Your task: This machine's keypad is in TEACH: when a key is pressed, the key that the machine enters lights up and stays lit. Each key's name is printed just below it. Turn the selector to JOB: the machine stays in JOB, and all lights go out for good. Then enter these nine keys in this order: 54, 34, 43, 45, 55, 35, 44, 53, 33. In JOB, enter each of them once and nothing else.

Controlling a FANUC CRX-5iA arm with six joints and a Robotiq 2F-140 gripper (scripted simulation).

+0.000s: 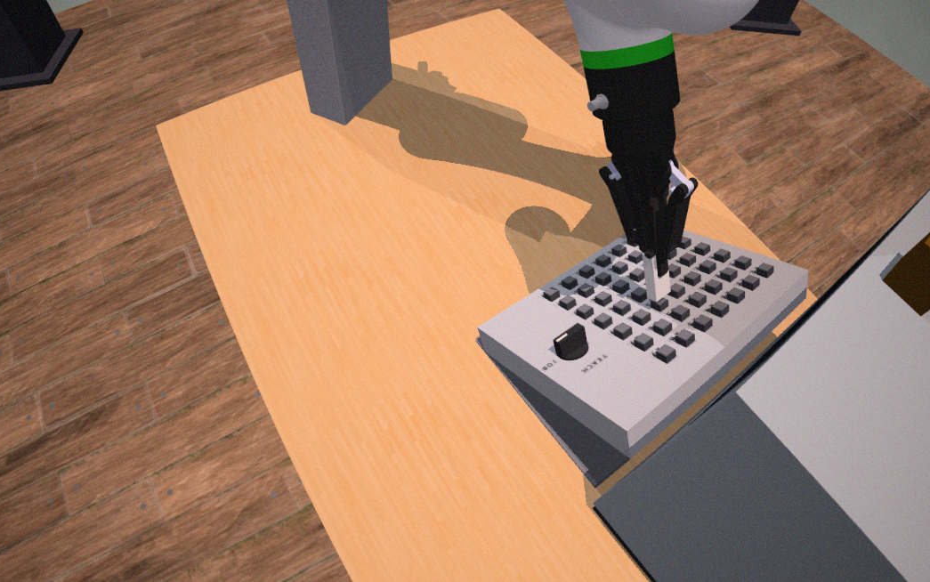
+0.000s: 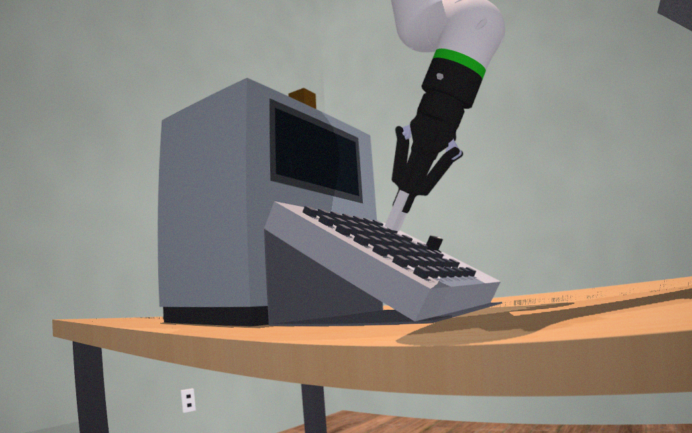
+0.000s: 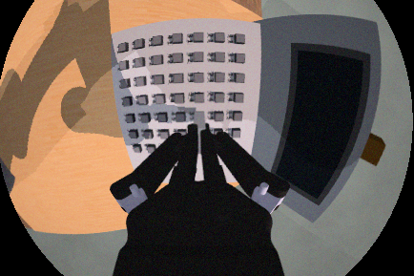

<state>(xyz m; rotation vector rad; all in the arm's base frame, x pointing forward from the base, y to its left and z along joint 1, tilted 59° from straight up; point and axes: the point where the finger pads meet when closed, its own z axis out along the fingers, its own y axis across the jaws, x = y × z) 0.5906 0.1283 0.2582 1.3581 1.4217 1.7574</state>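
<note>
Right now my hand is 60 mm to the right of the key, 60 mm above it and 40 mm past it. The rest, counted from my hand: black selector knob (120 mm to the right, 60 mm ahead, 50 mm below); grey keypad panel (90 mm below, 20 mm ahead).
</note>
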